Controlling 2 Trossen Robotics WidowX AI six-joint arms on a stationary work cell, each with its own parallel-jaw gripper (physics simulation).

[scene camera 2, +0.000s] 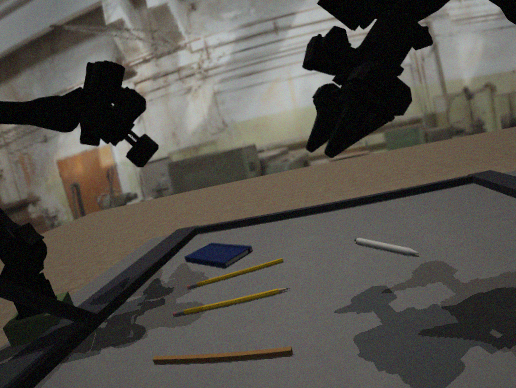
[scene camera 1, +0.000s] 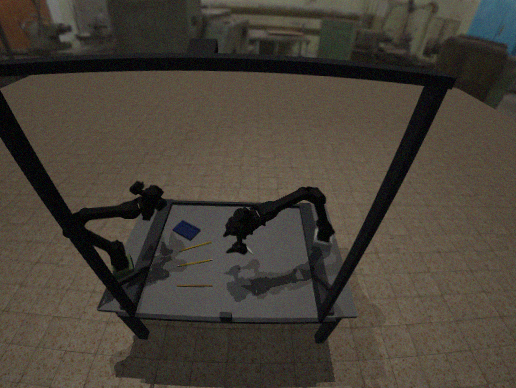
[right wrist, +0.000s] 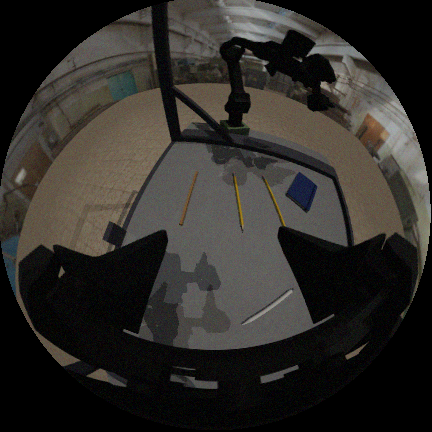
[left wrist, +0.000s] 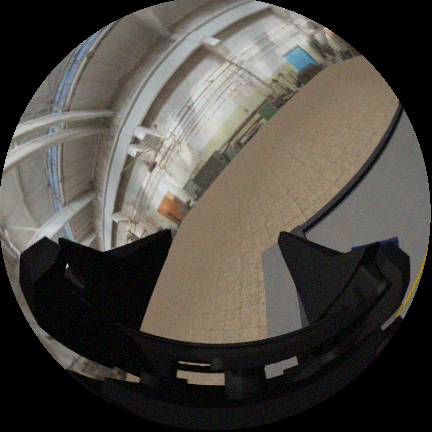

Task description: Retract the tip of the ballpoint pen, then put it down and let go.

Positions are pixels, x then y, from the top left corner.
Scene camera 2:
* left gripper: 130, 134
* right gripper: 317, 153
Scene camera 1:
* black frame post: 431, 98
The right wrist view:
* left gripper: 332, 94
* right gripper: 223, 234
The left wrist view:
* left gripper: 226, 236
